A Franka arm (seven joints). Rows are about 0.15 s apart.
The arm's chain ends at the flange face. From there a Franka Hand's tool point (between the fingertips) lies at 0.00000 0.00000 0.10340 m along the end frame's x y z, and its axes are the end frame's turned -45 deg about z.
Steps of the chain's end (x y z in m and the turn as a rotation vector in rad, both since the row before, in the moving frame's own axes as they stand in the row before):
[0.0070, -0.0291, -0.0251, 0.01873, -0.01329, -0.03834]
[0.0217, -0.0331, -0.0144, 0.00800, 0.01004, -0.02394]
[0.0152, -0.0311, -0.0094, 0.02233, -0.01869, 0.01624]
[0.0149, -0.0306, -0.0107, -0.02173, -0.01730, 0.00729]
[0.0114, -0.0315, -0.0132, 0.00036, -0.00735, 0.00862]
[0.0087, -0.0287, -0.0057, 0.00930, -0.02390, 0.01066]
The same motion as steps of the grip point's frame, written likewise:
[0.0259, -0.0180, -0.0251, 0.02264, 0.00385, -0.03834]
[0.0401, -0.0079, -0.0144, -0.00144, 0.01276, -0.02394]
[0.0330, -0.0142, -0.0094, 0.02901, 0.00257, 0.01624]
[0.0293, -0.0108, -0.0107, -0.00313, -0.02760, 0.00729]
[0.0298, -0.0148, -0.0132, 0.00545, -0.00494, 0.00862]
[0.0254, -0.0166, -0.0057, 0.02348, -0.01032, 0.01066]

